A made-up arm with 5 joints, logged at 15 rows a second.
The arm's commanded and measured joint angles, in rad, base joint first. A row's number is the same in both.
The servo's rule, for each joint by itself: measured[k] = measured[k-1] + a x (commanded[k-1-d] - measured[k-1]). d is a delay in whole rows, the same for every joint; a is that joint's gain. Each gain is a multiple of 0.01, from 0.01 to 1. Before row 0 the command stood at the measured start. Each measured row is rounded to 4 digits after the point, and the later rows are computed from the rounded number. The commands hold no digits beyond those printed.
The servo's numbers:
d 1
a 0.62 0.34 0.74 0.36 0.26
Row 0, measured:
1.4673 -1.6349 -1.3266 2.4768 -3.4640
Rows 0 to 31, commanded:
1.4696 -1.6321 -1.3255 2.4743 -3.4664
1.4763 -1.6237 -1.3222 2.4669 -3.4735
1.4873 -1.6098 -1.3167 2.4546 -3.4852
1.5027 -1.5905 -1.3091 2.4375 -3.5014
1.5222 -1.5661 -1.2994 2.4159 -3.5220
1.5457 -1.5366 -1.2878 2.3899 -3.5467
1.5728 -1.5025 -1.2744 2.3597 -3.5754
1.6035 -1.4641 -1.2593 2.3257 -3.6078
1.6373 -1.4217 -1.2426 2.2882 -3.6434
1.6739 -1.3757 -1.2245 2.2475 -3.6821
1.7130 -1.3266 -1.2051 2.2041 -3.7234
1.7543 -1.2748 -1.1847 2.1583 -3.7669
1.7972 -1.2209 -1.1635 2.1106 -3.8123
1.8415 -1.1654 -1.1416 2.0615 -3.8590
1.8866 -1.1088 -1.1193 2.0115 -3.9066
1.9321 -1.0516 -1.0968 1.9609 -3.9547
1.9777 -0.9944 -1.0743 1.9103 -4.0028
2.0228 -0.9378 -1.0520 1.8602 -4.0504
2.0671 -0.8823 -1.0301 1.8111 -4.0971
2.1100 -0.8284 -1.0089 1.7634 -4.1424
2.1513 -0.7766 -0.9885 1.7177 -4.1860
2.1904 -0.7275 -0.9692 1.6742 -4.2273
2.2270 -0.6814 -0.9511 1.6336 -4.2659
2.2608 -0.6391 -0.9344 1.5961 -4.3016
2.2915 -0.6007 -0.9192 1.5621 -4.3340
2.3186 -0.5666 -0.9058 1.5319 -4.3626
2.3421 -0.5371 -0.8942 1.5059 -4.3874
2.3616 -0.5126 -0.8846 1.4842 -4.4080
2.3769 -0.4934 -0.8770 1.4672 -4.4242
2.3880 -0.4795 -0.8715 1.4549 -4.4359
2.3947 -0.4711 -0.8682 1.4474 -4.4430
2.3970 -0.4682 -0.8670 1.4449 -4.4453
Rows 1 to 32, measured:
1.4673 -1.6349 -1.3266 2.4768 -3.4640
1.4687 -1.6339 -1.3258 2.4759 -3.4646
1.4734 -1.6304 -1.3231 2.4727 -3.4669
1.4820 -1.6234 -1.3184 2.4662 -3.4717
1.4948 -1.6122 -1.3115 2.4559 -3.4794
1.5118 -1.5965 -1.3025 2.4415 -3.4905
1.5328 -1.5761 -1.2916 2.4229 -3.5051
1.5576 -1.5511 -1.2789 2.4001 -3.5234
1.5861 -1.5215 -1.2644 2.3733 -3.5453
1.6178 -1.4876 -1.2483 2.3427 -3.5708
1.6526 -1.4496 -1.2307 2.3084 -3.5997
1.6900 -1.4078 -1.2118 2.2709 -3.6319
1.7299 -1.3626 -1.1917 2.2304 -3.6670
1.7716 -1.3144 -1.1708 2.1873 -3.7048
1.8149 -1.2637 -1.1492 2.1420 -3.7449
1.8594 -1.2110 -1.1271 2.0950 -3.7869
1.9045 -1.1568 -1.1047 2.0467 -3.8305
1.9499 -1.1016 -1.0822 1.9976 -3.8753
1.9951 -1.0459 -1.0599 1.9481 -3.9208
2.0397 -0.9903 -1.0378 1.8988 -3.9666
2.0833 -0.9353 -1.0164 1.8501 -4.0123
2.1255 -0.8813 -0.9958 1.8024 -4.0575
2.1657 -0.8290 -0.9761 1.7562 -4.1016
2.2037 -0.7788 -0.9576 1.7121 -4.1443
2.2391 -0.7313 -0.9404 1.6703 -4.1852
2.2716 -0.6869 -0.9247 1.6313 -4.2239
2.3007 -0.6460 -0.9107 1.5955 -4.2600
2.3264 -0.6090 -0.8985 1.5632 -4.2931
2.3482 -0.5762 -0.8882 1.5348 -4.3230
2.3660 -0.5480 -0.8799 1.5105 -4.3493
2.3796 -0.5247 -0.8737 1.4905 -4.3718
2.3890 -0.5065 -0.8696 1.4750 -4.3903

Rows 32 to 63, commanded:
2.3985 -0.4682 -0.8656 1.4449 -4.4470
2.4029 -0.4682 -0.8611 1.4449 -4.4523
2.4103 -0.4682 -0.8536 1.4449 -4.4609
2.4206 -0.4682 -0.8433 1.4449 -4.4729
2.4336 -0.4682 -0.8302 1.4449 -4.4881
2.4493 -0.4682 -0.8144 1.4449 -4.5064
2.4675 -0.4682 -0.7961 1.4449 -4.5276
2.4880 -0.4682 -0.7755 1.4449 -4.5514
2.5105 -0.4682 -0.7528 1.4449 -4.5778
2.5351 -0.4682 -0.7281 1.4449 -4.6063
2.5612 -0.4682 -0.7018 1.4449 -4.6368
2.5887 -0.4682 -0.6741 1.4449 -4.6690
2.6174 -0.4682 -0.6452 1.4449 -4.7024
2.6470 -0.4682 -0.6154 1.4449 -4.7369
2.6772 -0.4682 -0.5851 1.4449 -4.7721
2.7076 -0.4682 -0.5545 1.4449 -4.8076
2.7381 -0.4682 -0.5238 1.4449 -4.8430
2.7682 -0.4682 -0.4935 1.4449 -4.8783
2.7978 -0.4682 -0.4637 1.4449 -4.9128
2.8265 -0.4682 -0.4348 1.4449 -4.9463
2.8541 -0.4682 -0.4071 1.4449 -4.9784
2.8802 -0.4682 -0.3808 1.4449 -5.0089
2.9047 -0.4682 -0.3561 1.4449 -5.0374
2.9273 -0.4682 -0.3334 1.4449 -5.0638
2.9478 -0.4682 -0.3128 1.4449 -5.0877
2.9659 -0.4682 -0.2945 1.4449 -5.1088
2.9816 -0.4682 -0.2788 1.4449 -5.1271
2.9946 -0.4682 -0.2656 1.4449 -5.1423
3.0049 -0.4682 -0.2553 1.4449 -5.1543
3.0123 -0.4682 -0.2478 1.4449 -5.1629
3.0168 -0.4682 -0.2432 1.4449 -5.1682
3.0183 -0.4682 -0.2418 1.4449 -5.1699
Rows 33 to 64, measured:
2.3940 -0.4935 -0.8677 1.4642 -4.4046
2.3968 -0.4849 -0.8661 1.4573 -4.4156
2.4006 -0.4792 -0.8624 1.4528 -4.4251
2.4066 -0.4755 -0.8559 1.4500 -4.4344
2.4153 -0.4730 -0.8466 1.4482 -4.4444
2.4266 -0.4714 -0.8345 1.4470 -4.4558
2.4407 -0.4703 -0.8196 1.4462 -4.4690
2.4573 -0.4696 -0.8022 1.4457 -4.4842
2.4763 -0.4691 -0.7824 1.4454 -4.5017
2.4975 -0.4688 -0.7605 1.4452 -4.5215
2.5208 -0.4686 -0.7365 1.4451 -4.5435
2.5458 -0.4685 -0.7108 1.4450 -4.5678
2.5724 -0.4684 -0.6836 1.4450 -4.5941
2.6003 -0.4683 -0.6552 1.4450 -4.6223
2.6293 -0.4683 -0.6257 1.4450 -4.6521
2.6590 -0.4683 -0.5957 1.4450 -4.6833
2.6891 -0.4683 -0.5652 1.4450 -4.7156
2.7195 -0.4683 -0.5346 1.4450 -4.7487
2.7497 -0.4683 -0.5042 1.4450 -4.7824
2.7795 -0.4683 -0.4742 1.4450 -4.8163
2.8086 -0.4683 -0.4450 1.4450 -4.8501
2.8368 -0.4683 -0.4170 1.4450 -4.8835
2.8637 -0.4683 -0.3902 1.4450 -4.9161
2.8891 -0.4683 -0.3650 1.4450 -4.9476
2.9128 -0.4683 -0.3416 1.4450 -4.9778
2.9345 -0.4683 -0.3203 1.4450 -5.0064
2.9540 -0.4683 -0.3012 1.4450 -5.0330
2.9711 -0.4683 -0.2846 1.4450 -5.0575
2.9857 -0.4683 -0.2705 1.4450 -5.0795
2.9976 -0.4683 -0.2593 1.4450 -5.0989
3.0067 -0.4683 -0.2508 1.4450 -5.1155
3.0130 -0.4683 -0.2452 1.4450 -5.1292

